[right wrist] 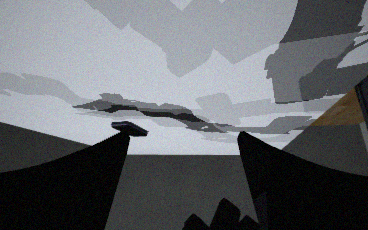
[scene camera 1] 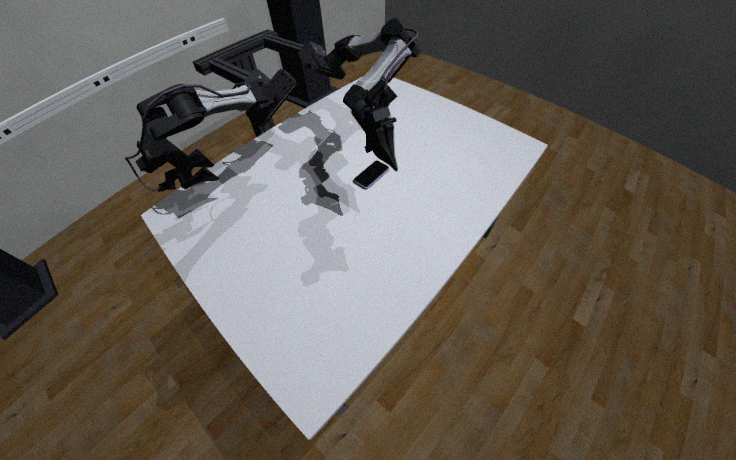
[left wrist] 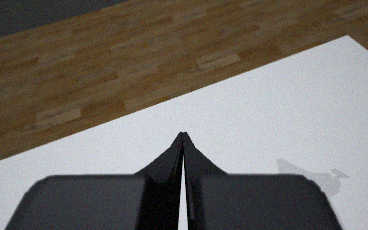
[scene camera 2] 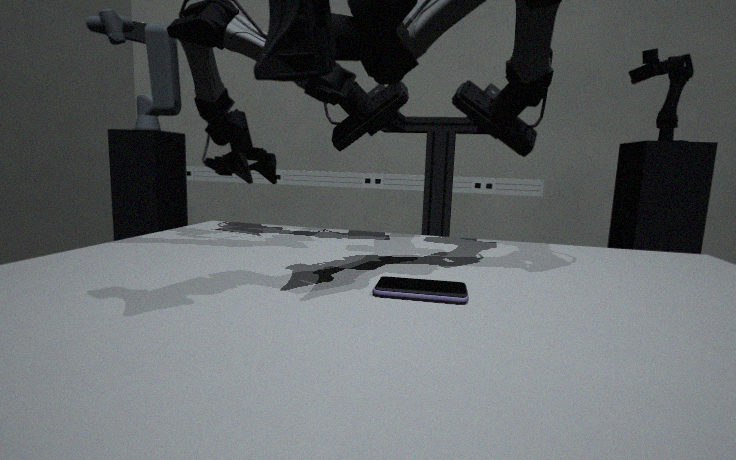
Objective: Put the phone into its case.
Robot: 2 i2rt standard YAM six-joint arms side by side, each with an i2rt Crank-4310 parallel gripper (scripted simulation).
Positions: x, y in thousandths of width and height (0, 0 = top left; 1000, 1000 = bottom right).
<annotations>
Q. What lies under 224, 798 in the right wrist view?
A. The right gripper.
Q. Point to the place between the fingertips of the right gripper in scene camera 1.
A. At 293, 375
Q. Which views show the left gripper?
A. Scene camera 1, the left wrist view and scene camera 2 only.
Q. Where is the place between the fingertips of the left gripper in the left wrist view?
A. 499, 589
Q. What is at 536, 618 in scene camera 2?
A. A phone.
</annotations>
